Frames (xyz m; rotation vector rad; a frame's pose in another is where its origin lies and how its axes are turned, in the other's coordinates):
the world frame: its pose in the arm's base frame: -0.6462 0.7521 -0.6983 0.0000 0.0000 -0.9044
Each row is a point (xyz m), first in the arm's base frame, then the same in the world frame.
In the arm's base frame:
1: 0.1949 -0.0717 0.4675
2: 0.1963 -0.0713 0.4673
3: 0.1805 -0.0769 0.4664
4: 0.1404 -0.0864 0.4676
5: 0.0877 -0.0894 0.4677
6: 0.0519 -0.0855 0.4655
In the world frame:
1: 1.1675 0.1519 1.1658
2: 1.1680 0.1533 1.1656
3: 1.1627 0.1374 1.1647
4: 1.1453 0.1000 1.1659
5: 1.1151 0.0567 1.1660
6: 1.0899 0.0310 1.1638

